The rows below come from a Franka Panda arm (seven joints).
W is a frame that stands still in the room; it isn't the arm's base.
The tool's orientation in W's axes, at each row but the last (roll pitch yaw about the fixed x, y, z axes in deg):
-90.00, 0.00, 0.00
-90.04, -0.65, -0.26
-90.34, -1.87, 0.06
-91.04, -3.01, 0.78
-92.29, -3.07, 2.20
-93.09, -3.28, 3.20
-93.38, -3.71, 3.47
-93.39, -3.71, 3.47
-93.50, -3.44, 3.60
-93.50, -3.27, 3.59
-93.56, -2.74, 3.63
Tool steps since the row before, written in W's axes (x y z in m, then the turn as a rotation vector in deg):
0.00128, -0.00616, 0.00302, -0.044, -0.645, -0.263
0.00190, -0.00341, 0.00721, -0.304, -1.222, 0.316
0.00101, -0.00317, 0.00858, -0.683, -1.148, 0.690
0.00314, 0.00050, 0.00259, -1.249, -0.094, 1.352
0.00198, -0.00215, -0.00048, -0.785, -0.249, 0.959
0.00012, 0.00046, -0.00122, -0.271, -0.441, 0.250
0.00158, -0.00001, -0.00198, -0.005, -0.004, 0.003
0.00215, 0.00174, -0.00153, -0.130, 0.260, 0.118
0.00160, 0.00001, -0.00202, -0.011, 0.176, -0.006
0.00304, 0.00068, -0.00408, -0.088, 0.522, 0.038
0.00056, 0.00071, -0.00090, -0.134, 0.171, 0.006
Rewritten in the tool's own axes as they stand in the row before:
0.00128, -0.00302, -0.00616, -0.044, 0.263, -0.645
0.00200, -0.00719, -0.00341, -0.295, -0.319, -1.224
0.00129, -0.00852, -0.00322, -0.661, -0.705, -1.151
0.00328, -0.00243, 0.00041, -1.177, -1.414, -0.103
0.00187, 0.00067, -0.00220, -0.741, -0.991, -0.258
0.00008, 0.00120, 0.00052, -0.280, -0.243, -0.439
0.00145, 0.00208, 0.00002, -0.005, -0.003, -0.004
0.00215, 0.00157, 0.00170, -0.106, -0.141, 0.260
0.00147, 0.00211, 0.00004, 0.000, -0.005, 0.176
0.00284, 0.00421, 0.00075, -0.053, -0.073, 0.523
0.00056, 0.00088, 0.00073, -0.122, -0.023, 0.178

